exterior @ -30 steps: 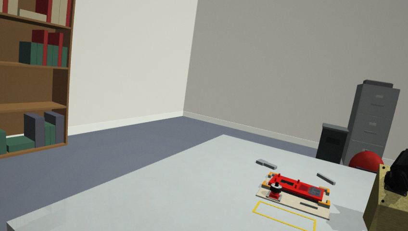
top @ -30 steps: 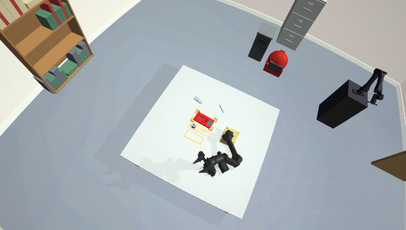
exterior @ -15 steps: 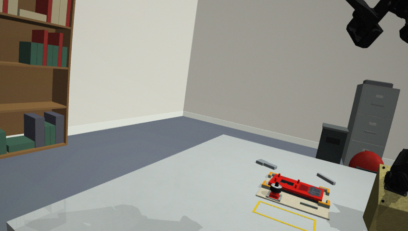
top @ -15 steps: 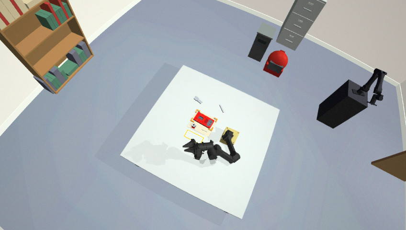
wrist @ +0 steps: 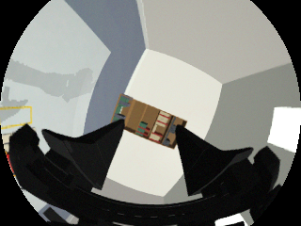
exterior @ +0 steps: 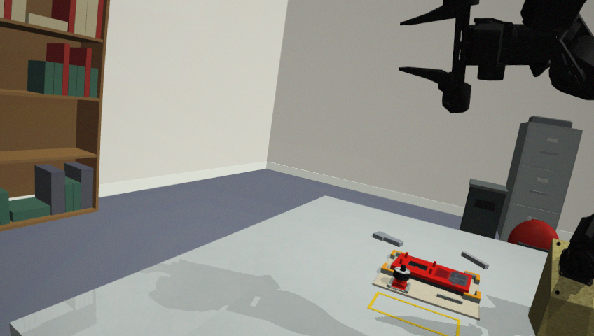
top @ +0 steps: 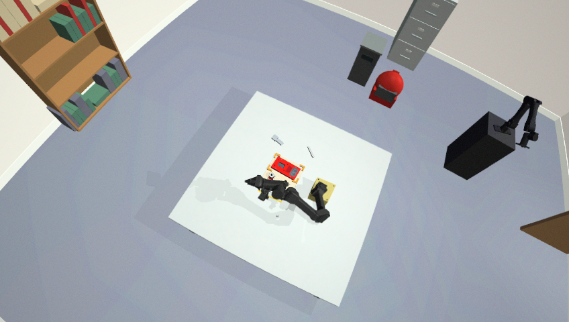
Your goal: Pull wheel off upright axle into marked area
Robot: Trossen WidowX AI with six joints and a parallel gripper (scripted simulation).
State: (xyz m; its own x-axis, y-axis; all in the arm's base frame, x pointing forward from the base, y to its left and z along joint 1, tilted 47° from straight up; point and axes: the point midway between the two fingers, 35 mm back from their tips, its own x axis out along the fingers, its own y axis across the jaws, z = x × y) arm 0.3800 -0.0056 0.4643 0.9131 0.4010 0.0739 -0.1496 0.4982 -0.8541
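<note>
Now: the wheel 47 cm below my gripper tip, 30 cm to the right of it and 3 cm behind it. From my gripper tip the other things lie so: grey bar: 65 cm to the right, 50 cm below, 20 cm behind; upright axle: 47 cm below, 30 cm to the right, 3 cm behind.
</note>
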